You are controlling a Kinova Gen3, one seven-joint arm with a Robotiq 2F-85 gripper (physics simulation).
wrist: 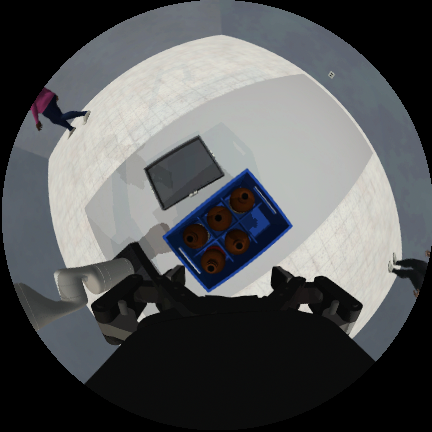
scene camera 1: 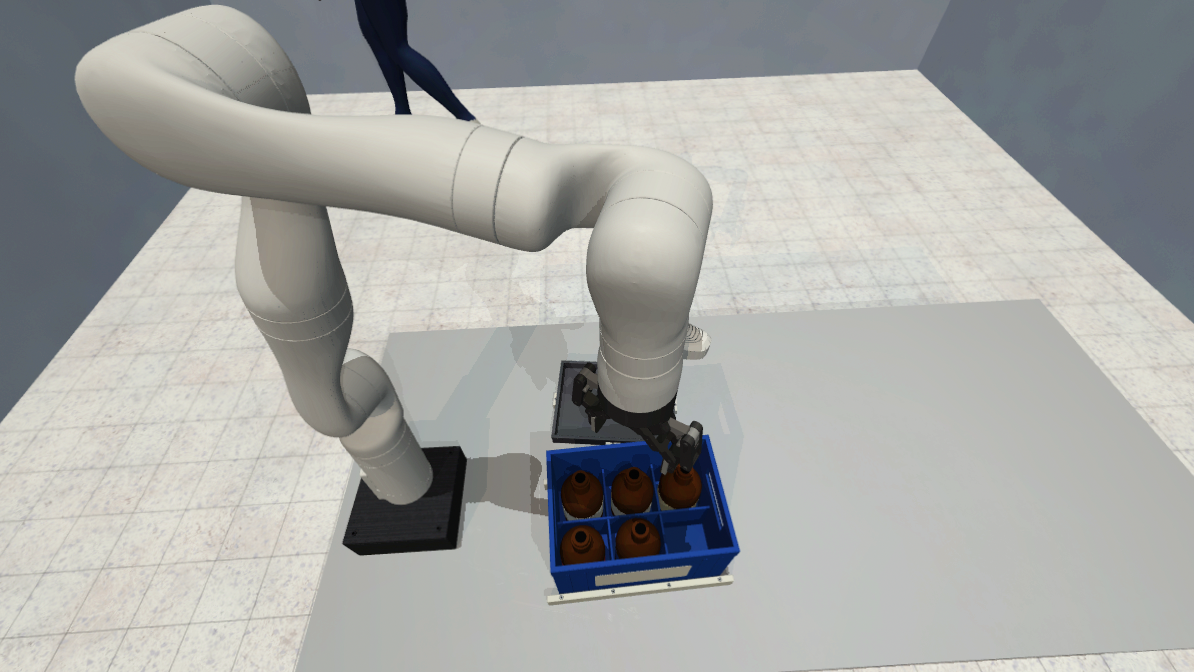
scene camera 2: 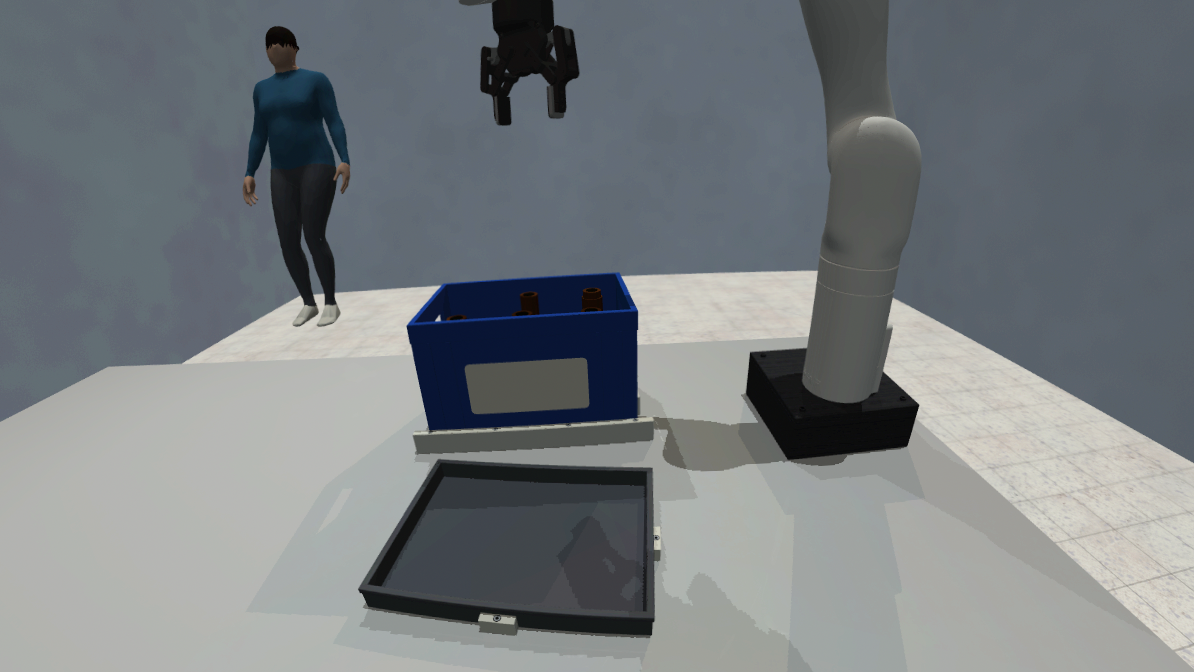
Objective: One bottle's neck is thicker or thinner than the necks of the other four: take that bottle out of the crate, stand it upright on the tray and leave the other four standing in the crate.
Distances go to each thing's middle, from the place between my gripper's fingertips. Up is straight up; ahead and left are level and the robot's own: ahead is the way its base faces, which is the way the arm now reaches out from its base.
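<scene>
Looking at my gripper, I find it 30 mm short of the dark tray [scene camera 2: 571, 548] and 290 mm to the right of it, and it is 390 mm above the tray as well.
</scene>
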